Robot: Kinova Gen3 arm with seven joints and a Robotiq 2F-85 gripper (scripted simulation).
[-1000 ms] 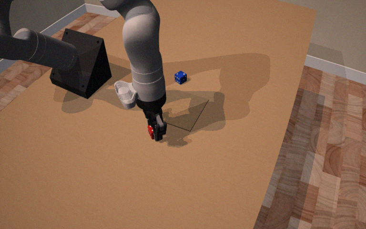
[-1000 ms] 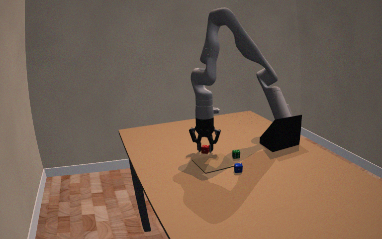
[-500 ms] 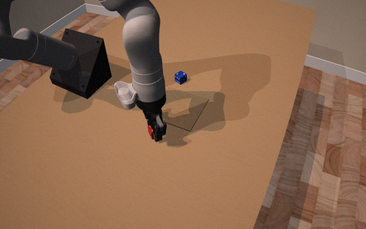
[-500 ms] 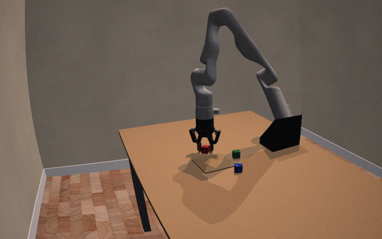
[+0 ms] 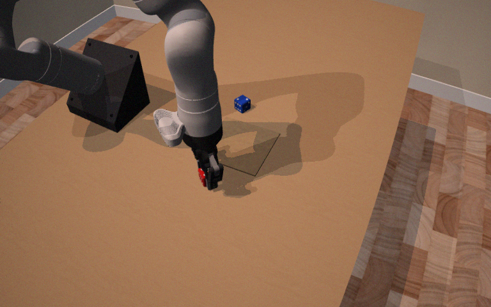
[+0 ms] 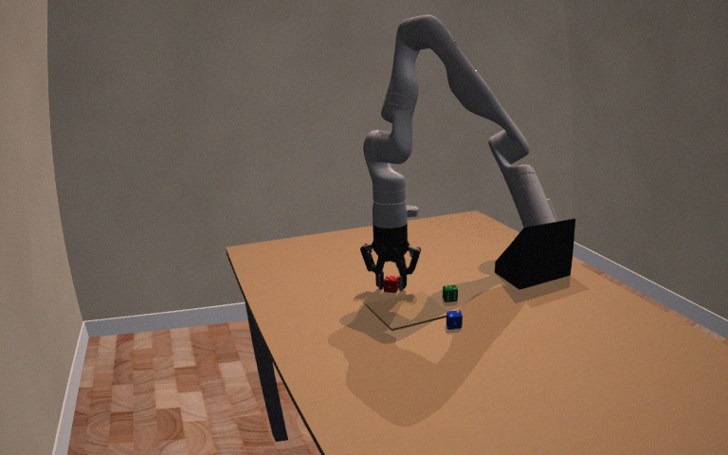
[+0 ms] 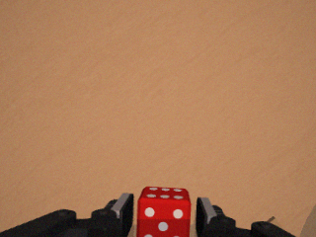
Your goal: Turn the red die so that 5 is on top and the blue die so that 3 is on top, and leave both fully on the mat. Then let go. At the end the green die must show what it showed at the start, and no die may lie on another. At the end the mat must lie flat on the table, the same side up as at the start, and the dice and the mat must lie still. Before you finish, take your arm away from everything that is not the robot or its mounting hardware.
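Right now my hand is right at the red die. The rest, counted from my hand: thin tan mat 120 mm to the left, 20 mm below, 10 mm behind; then blue die 230 mm to the left, 80 mm behind; then green die 110 mm behind, 100 mm to the left.
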